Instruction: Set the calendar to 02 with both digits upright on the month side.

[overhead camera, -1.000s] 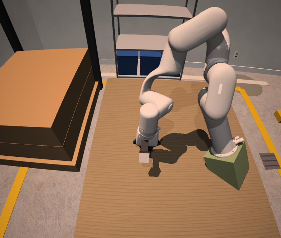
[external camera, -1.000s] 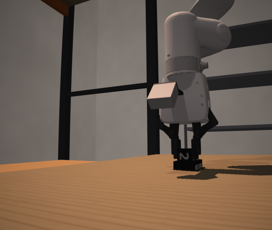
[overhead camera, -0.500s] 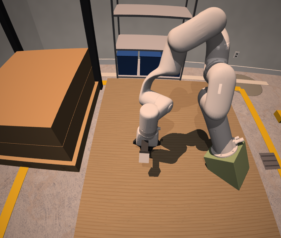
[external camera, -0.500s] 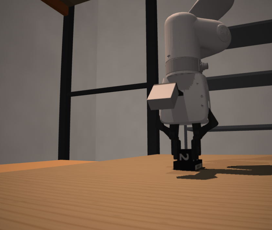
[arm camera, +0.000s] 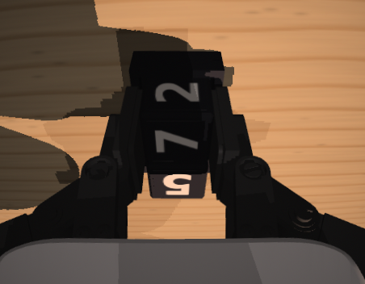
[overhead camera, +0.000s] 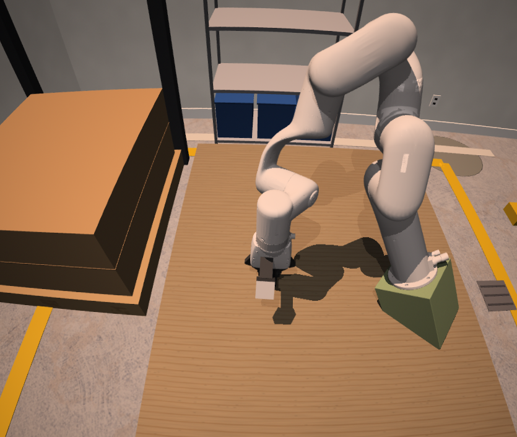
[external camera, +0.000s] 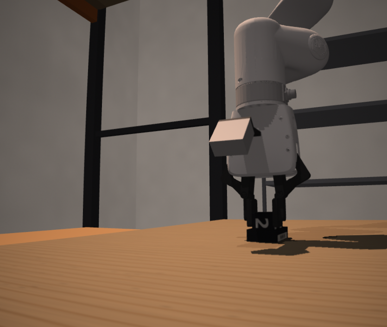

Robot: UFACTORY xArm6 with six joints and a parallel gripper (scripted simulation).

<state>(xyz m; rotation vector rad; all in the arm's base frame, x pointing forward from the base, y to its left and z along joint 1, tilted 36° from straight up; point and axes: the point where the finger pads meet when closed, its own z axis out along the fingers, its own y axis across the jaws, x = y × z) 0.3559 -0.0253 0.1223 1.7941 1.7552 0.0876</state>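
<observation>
Right now the cube is 1 cm below my hand. The rest, counted from my hand: black calendar tray (2 cm to the right, 3 cm below).
</observation>
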